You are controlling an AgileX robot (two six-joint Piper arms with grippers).
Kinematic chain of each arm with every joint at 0, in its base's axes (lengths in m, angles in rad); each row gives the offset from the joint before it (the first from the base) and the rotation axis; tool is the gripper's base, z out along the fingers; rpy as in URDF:
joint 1: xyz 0 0 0.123 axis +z
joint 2: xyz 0 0 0 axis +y
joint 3: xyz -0.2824 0 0.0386 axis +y
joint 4: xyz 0.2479 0 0.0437 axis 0.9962 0 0.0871
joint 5: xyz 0 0 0 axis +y
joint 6: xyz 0.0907 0 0.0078 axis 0.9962 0 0.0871
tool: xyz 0 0 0 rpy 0 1.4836 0
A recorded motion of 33 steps. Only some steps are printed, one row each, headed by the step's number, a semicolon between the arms.
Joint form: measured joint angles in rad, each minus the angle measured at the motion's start. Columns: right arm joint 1, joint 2, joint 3, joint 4, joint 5, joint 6; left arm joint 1, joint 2, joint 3, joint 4, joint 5, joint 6.
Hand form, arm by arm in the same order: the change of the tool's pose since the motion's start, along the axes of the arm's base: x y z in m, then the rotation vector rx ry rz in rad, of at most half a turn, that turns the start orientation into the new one. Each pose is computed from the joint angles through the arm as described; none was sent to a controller.
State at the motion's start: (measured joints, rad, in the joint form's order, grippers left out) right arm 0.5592 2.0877 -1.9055 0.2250 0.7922 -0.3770; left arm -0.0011 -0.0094 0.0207 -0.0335 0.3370 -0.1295
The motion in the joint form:
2: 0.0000 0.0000 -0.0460 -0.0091 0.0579 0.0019; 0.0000 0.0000 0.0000 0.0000 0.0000 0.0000
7: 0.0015 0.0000 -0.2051 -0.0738 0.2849 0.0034; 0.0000 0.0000 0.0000 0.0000 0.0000 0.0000
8: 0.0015 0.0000 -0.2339 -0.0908 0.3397 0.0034; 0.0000 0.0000 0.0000 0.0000 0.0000 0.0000
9: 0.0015 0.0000 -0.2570 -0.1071 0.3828 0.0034; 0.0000 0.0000 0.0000 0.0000 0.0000 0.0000
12: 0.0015 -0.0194 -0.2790 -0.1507 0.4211 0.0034; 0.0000 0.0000 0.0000 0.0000 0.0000 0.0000
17: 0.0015 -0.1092 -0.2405 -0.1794 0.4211 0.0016; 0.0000 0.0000 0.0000 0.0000 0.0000 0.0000
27: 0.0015 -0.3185 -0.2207 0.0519 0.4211 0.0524; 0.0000 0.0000 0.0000 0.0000 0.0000 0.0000
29: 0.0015 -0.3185 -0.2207 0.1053 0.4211 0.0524; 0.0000 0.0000 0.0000 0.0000 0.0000 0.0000
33: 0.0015 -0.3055 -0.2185 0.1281 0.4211 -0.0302; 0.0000 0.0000 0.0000 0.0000 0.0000 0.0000
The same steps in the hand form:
2: -0.0010 -0.0004 0.0109 -0.0116 0.0055 0.0118; 0.0000 0.0000 0.0000 0.0000 0.0000 0.0000
7: -0.0084 -0.0073 0.0462 -0.1006 0.0260 0.0514; 0.0000 0.0000 0.0000 0.0000 0.0000 0.0000
8: -0.0108 -0.0100 0.0518 -0.1290 0.0385 0.0573; 0.0000 0.0000 0.0000 0.0000 0.0000 0.0000
9: -0.0126 -0.0125 0.0563 -0.1536 0.0467 0.0602; 0.0000 0.0000 0.0000 0.0000 0.0000 0.0000
12: -0.0166 -0.0192 0.0695 -0.1894 0.0222 0.0531; 0.0000 0.0000 0.0000 0.0000 0.0000 0.0000
17: -0.0334 -0.0326 0.0984 -0.1880 -0.0361 0.0425; 0.0000 0.0000 0.0000 0.0000 0.0000 0.0000
27: -0.0965 -0.0493 0.1809 0.1205 -0.0658 0.0753; 0.0000 0.0000 0.0000 0.0000 0.0000 0.0000
29: -0.0993 -0.0459 0.1821 0.1631 -0.0404 0.0954; 0.0000 0.0000 0.0000 0.0000 0.0000 0.0000
33: -0.0967 -0.0421 0.1772 0.1379 -0.0623 0.1615; 0.0000 0.0000 0.0000 0.0000 0.0000 0.0000

